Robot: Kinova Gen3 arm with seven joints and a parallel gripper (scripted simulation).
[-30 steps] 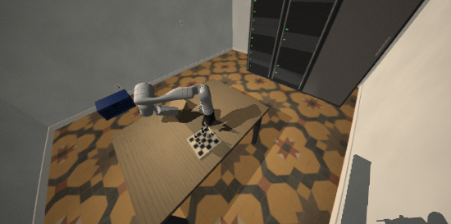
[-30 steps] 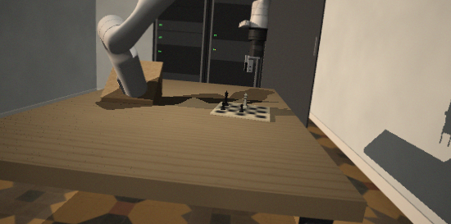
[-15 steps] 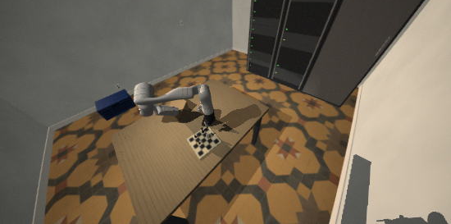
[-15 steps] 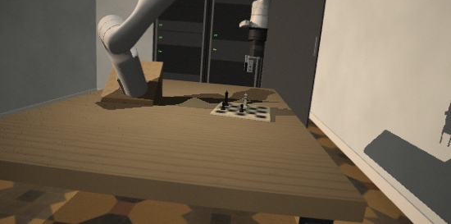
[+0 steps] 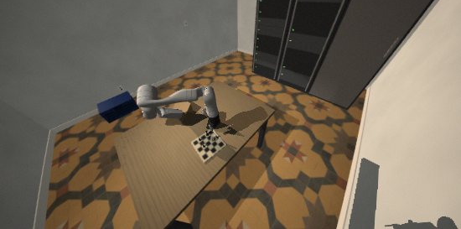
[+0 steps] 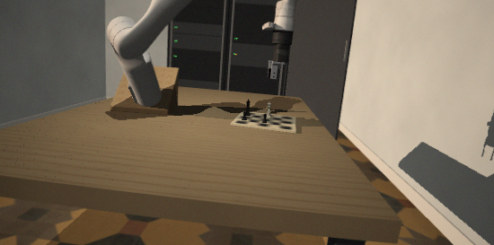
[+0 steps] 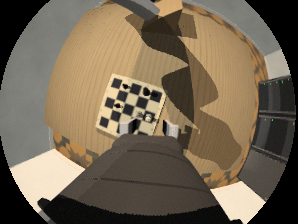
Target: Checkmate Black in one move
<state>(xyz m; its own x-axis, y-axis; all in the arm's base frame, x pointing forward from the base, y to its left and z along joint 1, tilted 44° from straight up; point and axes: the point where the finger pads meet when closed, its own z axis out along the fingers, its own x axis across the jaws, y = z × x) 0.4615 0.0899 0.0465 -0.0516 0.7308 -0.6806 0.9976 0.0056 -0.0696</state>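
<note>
Now: hand 14 cm above the white piece, 4 cm to the left of it and 1 cm past it. From my hand the other things lie so: tall black piece: 14 cm below, 9 cm behind, 2 cm to the right; then chessboard: 17 cm below, 8 cm to the right, 2 cm behind.
</note>
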